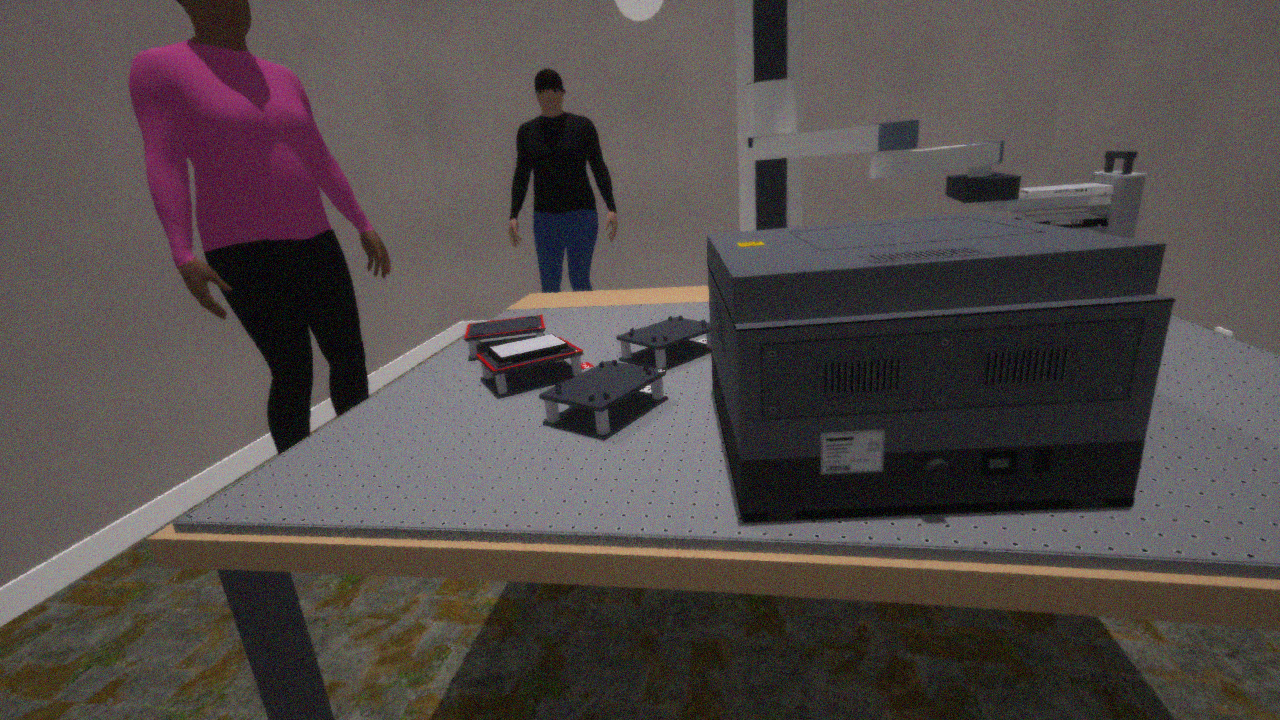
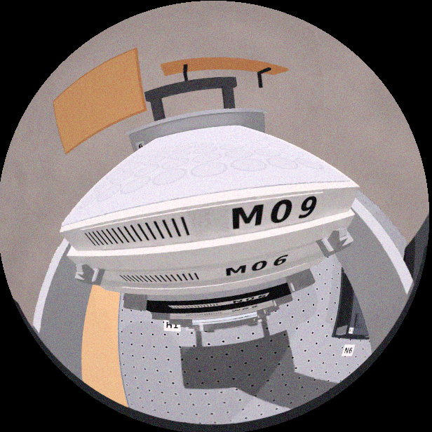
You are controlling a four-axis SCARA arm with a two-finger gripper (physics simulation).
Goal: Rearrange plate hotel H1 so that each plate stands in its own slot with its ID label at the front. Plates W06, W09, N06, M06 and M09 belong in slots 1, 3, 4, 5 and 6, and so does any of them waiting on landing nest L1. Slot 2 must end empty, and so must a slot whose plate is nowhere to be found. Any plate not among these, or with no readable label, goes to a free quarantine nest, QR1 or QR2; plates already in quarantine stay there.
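Places are measured from the arm's base along level axes (x left, y back, z up), in metres.
Where they show: gripper, fingertip midpoint: (image 1: 1076, 197).
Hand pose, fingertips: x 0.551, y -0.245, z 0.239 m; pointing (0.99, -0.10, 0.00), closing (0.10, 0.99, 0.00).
Note:
Things, the pixels of their top centre, and the offset from my fingertips.
- White plate M09 at its top centre: (image 1: 1063, 187) dy +0.001, dx -0.024, dz +0.021 m
- large dark instrument at its top centre: (image 1: 877, 237) dy -0.548, dx -0.449, dz +0.029 m
- white-topped plate at its top centre: (image 1: 527, 345) dy -0.322, dx -0.998, dz -0.162 m
Plate hotel H1 (image 1: 1123, 204) (image 2: 240, 120) stands at the back right, with a dark handle on top. White plate M09 (image 1: 1065, 190) (image 2: 210, 220) is uppermost in it, label to the front. My gripper (image 1: 1051, 206) (image 2: 216, 272) is at the hotel's front, shut on white plate M06 (image 2: 210, 274), whose label faces the front. M06 is level, close beneath M09 and inside the hotel's column. Below it are black plate N06 (image 2: 157, 306) and a white plate (image 2: 245, 310) with a faint label, perhaps W09. M09 hides the fingertips; whether M06 touches its supports cannot be told.
A large dark instrument (image 1: 939, 358) stands in front of the arm. Two black nests (image 1: 604, 385) (image 1: 665, 331) and two red-rimmed nests stand left of it; the nearer red-rimmed one bears a white-topped plate (image 1: 529, 346). Two people stand beyond the table. A tag N6 (image 2: 348, 350) lies right.

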